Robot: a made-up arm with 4 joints.
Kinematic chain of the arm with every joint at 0, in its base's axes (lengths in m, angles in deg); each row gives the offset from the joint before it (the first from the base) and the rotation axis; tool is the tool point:
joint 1: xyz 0 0 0.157 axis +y
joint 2: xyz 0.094 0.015 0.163 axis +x
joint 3: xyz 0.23 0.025 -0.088 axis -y
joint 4: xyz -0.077 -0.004 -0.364 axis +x
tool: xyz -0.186 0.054 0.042
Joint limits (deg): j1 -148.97..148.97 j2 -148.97..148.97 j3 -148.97..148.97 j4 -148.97..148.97
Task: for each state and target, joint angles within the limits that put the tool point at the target. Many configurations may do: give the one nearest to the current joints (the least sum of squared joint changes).
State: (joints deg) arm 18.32 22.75 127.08 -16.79
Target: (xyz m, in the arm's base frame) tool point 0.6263 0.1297 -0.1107
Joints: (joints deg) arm 10.02 6.93 93.77 -0.75
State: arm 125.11 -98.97 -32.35 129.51
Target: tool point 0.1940 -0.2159 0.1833
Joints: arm 110.20 -80.98 -34.69 130.68
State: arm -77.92 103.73 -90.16 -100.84
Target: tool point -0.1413 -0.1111 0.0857
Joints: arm -63.59 133.72 -85.22 -113.58
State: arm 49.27 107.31 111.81 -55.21
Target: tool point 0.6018 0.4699 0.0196
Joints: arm 33.01 85.02 71.80 -30.71
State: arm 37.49 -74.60 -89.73 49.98
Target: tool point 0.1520 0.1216 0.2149
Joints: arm 76.89 -78.52 -77.39 50.44
